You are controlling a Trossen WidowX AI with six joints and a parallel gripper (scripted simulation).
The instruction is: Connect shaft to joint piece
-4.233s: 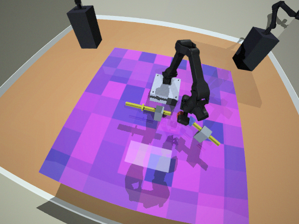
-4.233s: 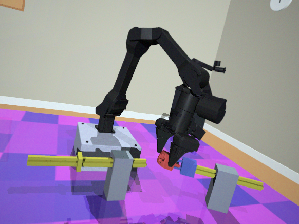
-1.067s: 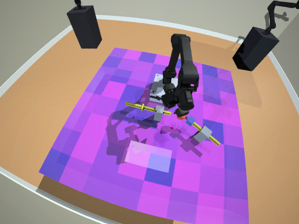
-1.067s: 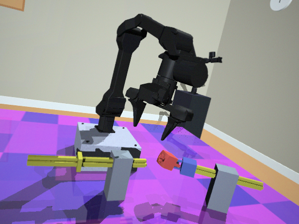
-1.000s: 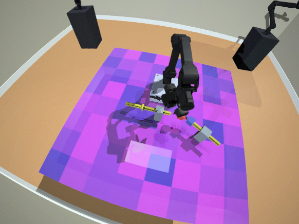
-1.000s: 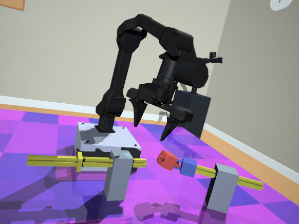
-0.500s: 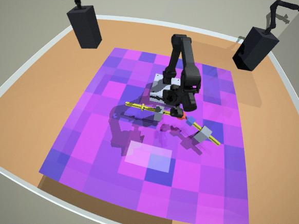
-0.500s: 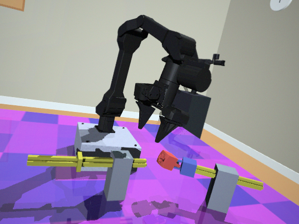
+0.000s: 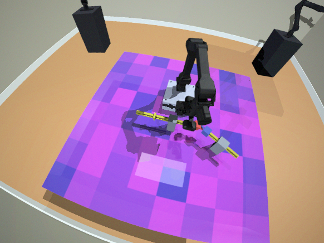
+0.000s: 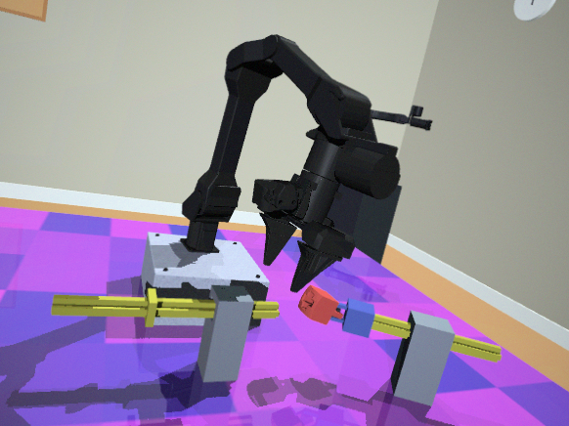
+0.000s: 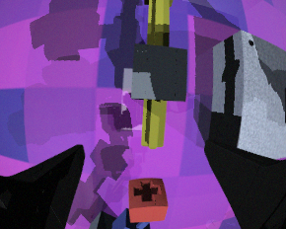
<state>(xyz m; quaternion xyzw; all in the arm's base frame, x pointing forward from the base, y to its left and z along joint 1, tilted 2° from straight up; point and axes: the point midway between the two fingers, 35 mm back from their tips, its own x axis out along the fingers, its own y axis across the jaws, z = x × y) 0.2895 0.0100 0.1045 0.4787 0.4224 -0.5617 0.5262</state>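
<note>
Right now the red joint piece is 90 mm to the left of my gripper tip and 50 mm below it.
</note>
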